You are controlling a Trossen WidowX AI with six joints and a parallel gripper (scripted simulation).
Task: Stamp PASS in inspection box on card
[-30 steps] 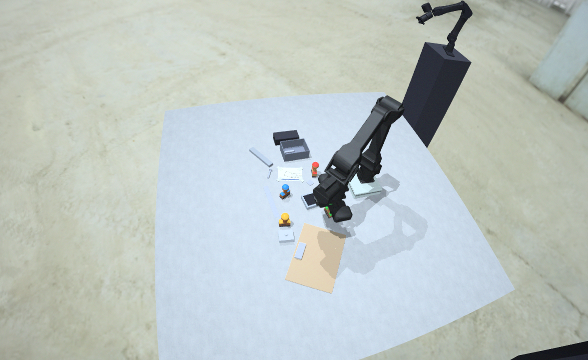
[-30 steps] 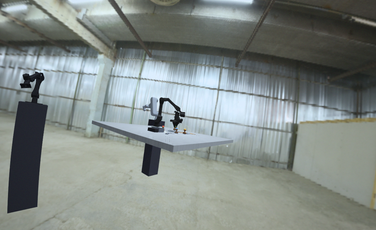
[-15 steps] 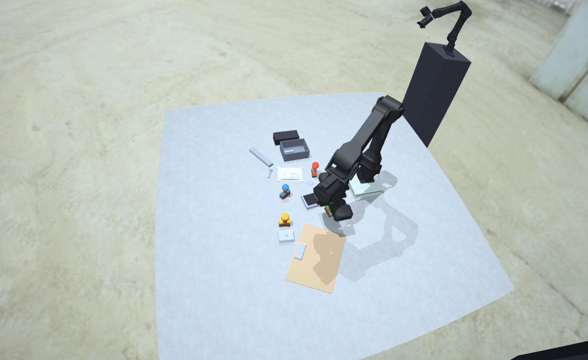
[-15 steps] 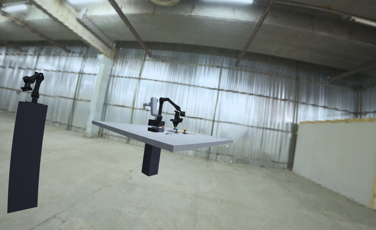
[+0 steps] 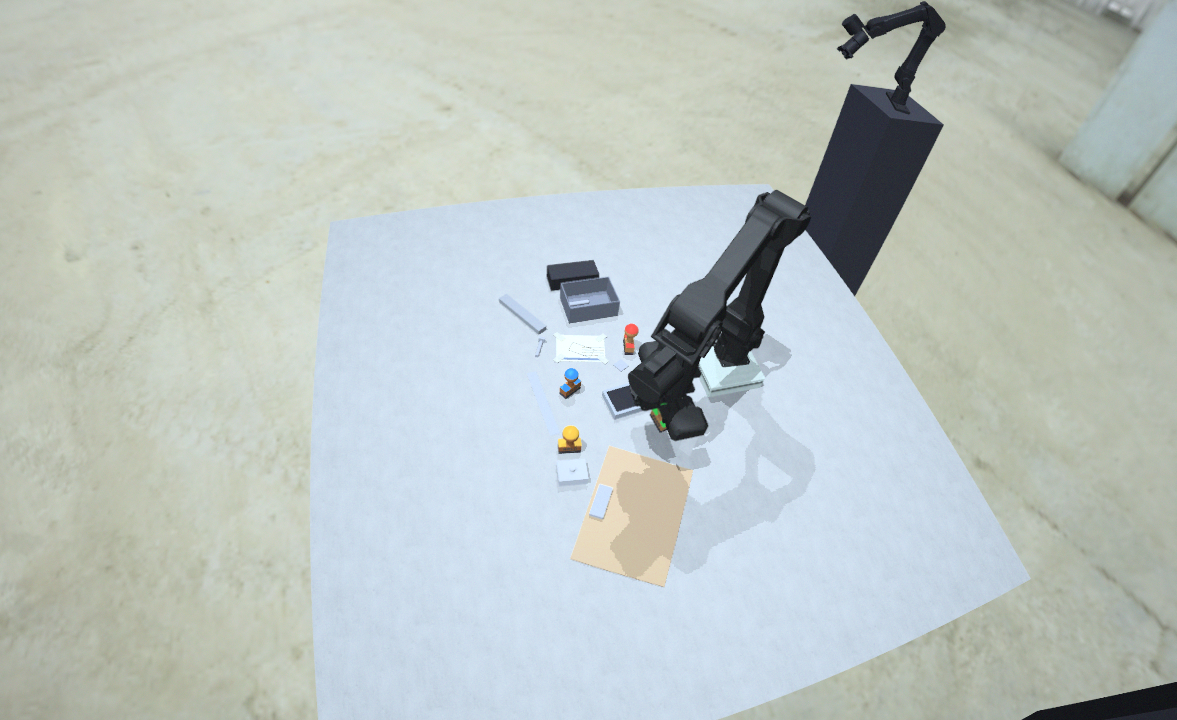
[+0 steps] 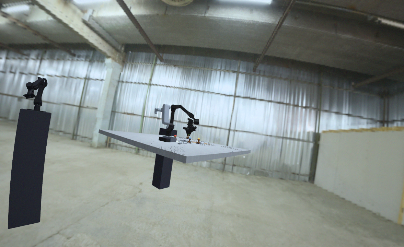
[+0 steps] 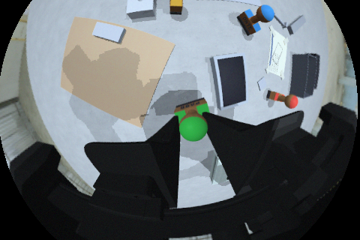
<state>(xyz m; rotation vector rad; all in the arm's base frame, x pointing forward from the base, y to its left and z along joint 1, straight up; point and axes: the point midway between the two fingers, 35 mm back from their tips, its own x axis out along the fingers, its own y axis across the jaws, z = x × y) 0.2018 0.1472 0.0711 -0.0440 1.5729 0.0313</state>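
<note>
Now: the ink pad 90 mm to the right of my gripper tip, 60 mm below it and 30 mm ahead of it. From my gripper tip the other things lie so: white block (170 mm ahead, 60 mm to the left, 50 mm below); green-knobbed stamp (10 mm below); yellow-knobbed stamp (160 mm ahead, 50 mm below).
</note>
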